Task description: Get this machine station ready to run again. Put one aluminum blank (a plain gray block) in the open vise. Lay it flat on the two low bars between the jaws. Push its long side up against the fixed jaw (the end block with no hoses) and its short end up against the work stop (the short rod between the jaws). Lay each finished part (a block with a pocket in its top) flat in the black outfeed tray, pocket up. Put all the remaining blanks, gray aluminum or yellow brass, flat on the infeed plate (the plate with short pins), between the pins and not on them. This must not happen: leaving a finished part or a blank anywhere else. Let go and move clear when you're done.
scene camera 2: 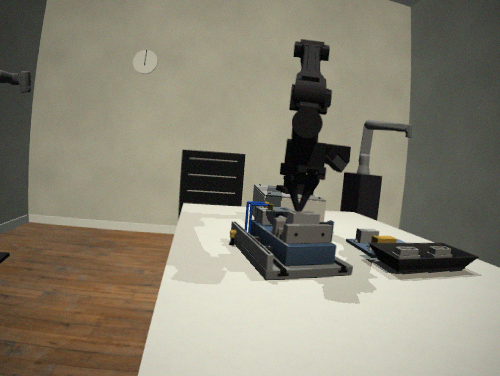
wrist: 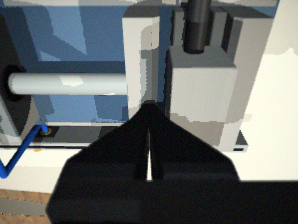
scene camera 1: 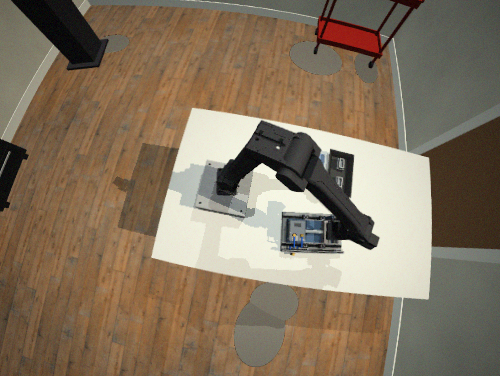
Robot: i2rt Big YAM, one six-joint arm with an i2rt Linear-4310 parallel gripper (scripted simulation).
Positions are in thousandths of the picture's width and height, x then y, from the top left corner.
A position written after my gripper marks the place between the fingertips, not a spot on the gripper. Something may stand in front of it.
Observation:
In view: my gripper (scene camera 2: 597,562) and a light cylinder (wrist: 86,373).
My gripper also shows in the wrist view (wrist: 502,502).

